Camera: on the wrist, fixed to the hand. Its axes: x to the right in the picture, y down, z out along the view.
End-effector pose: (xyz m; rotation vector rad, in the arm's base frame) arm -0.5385 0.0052 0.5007 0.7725 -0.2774 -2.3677
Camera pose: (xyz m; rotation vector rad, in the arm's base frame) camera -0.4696 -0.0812 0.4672 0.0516 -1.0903 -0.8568
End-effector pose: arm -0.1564 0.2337 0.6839 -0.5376 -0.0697 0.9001
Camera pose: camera -0.1864 0.2696 0.5783 0.1258 0.2534 2.5076
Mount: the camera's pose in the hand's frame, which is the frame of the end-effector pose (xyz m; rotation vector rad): 0.0256 0.0896 -0.0682 0.4348 -0.3865 1.6130
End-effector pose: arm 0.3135 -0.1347 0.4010 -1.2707 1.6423 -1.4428
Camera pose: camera 0.2195 -0.1366 0.3339 0.1987 1.2747 -0.3854
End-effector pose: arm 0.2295 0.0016 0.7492 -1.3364 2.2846 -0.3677
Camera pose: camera 0.1166 0.0230 0.7608 0.7187 2.0103 0.0032
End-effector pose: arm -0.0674 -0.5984 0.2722 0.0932 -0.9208 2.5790
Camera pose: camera -0.1211 -0.6102 0.1706 0.0396 0.2245 -1.8706
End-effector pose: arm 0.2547 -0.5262 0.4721 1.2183 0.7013 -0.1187
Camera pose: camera 0.2853 -0.4257 0.5199 1.7830 -0.7974 0.8488
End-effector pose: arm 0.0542 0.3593 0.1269 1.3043 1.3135 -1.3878
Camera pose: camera 0.1483 0.4168 0.0927 1.5739 -0.4574 -0.5942
